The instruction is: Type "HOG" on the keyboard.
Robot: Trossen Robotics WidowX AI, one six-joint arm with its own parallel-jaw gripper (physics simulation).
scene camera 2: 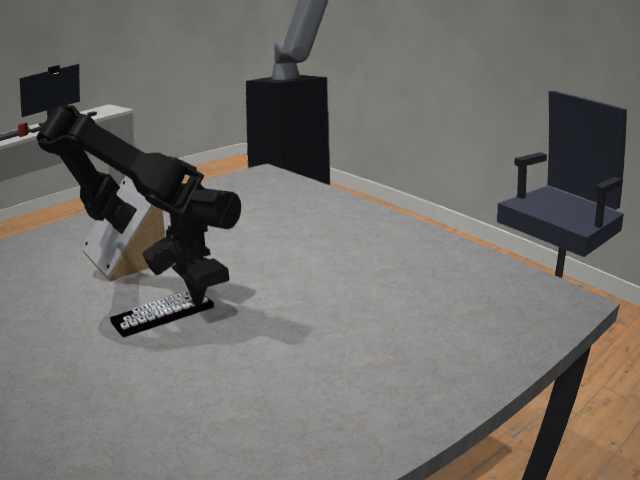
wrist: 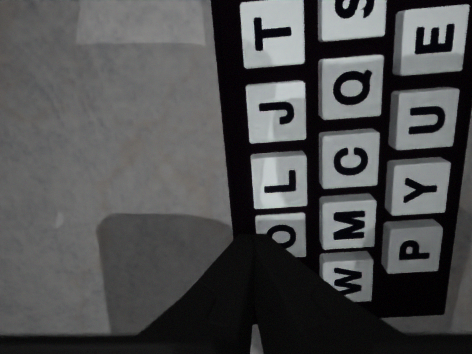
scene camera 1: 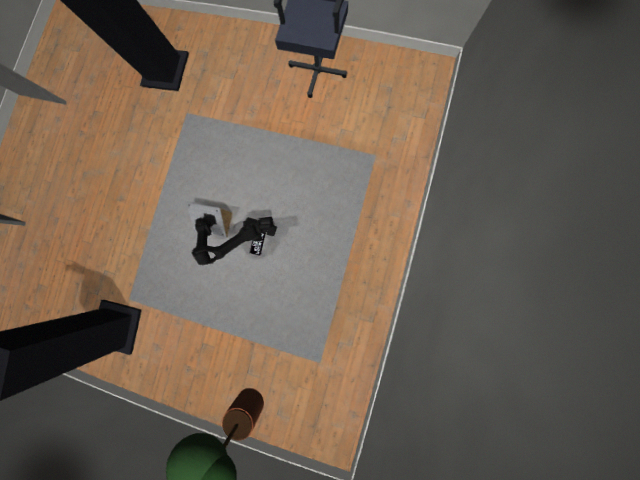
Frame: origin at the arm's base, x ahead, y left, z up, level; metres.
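Seen in the pictures: gripper, fingertip midpoint: [scene camera 2: 198,305] [wrist: 252,247] [scene camera 1: 265,228]; arm's base, link origin: [scene camera 2: 124,218] [scene camera 1: 210,218].
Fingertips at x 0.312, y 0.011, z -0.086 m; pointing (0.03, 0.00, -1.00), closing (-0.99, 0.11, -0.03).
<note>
Pixels of each thing's top centre, then the offset from my fingertips to it. Level surfaces: height alone.
- black keyboard, top centre: [scene camera 2: 159,307] [scene camera 1: 258,238] dx -0.030, dy -0.069, dz +0.005 m
- O key, top centre: [wrist: 281,237] dx -0.009, dy -0.003, dz +0.001 m
- L key, top centre: [wrist: 279,183] dx -0.010, dy -0.022, dz +0.005 m
- J key, top centre: [wrist: 276,113] dx -0.010, dy -0.041, dz +0.005 m
- T key, top centre: [wrist: 273,33] dx -0.011, dy -0.060, dz +0.005 m
- M key, top centre: [wrist: 349,225] dx -0.028, dy -0.007, dz +0.005 m
- W key, top centre: [wrist: 347,282] dx -0.028, dy +0.012, dz +0.005 m
- grey table, surface height: dz -0.011 m
The black keyboard [scene camera 1: 256,246] [scene camera 2: 165,320] [wrist: 312,165] lies flat on the table, with white letter keys. My gripper [scene camera 2: 199,303] [wrist: 252,247] is shut and empty, pointing down over the keyboard's right end in scene camera 2. In the wrist view its fingertips overlap the lower left part of the O key [wrist: 270,224]; whether they touch it I cannot tell. The L key [wrist: 267,195], J key [wrist: 256,130] and T key [wrist: 250,55] line up above O. The M key [wrist: 327,240] and W key [wrist: 362,292] are in the neighbouring row. H and G do not show in the wrist view.
A slanted metal plate on a wooden wedge [scene camera 2: 144,248] carries the arm's base on the grey table [scene camera 1: 289,310] [scene camera 2: 361,361]. An office chair [scene camera 1: 310,31] [scene camera 2: 563,217] and a black pedestal [scene camera 2: 289,129] with a grey arm stand beyond the table.
</note>
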